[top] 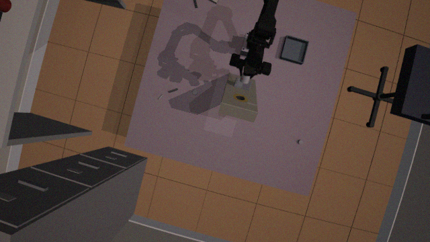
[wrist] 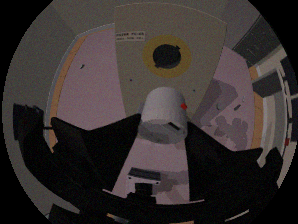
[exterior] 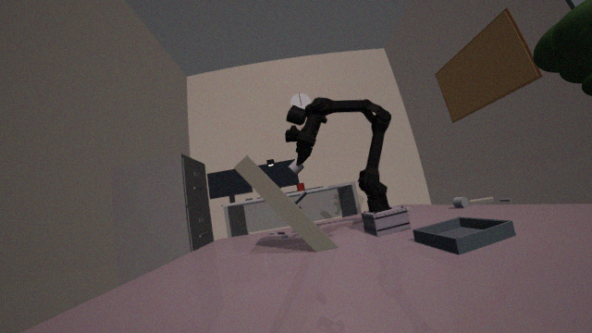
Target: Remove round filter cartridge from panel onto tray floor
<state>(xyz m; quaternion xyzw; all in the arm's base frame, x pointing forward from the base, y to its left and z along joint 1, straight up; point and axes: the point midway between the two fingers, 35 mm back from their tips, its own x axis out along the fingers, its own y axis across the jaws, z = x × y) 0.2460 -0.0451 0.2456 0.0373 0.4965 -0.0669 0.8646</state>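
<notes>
Now: the grey tray 340 mm to the left of my gripper tip, 290 mm behind it and 280 mm below it. Also, from my gripper tip: service panel (120 mm below, 70 mm ahead); round filter cartridge (right at my gripper tip).
</notes>
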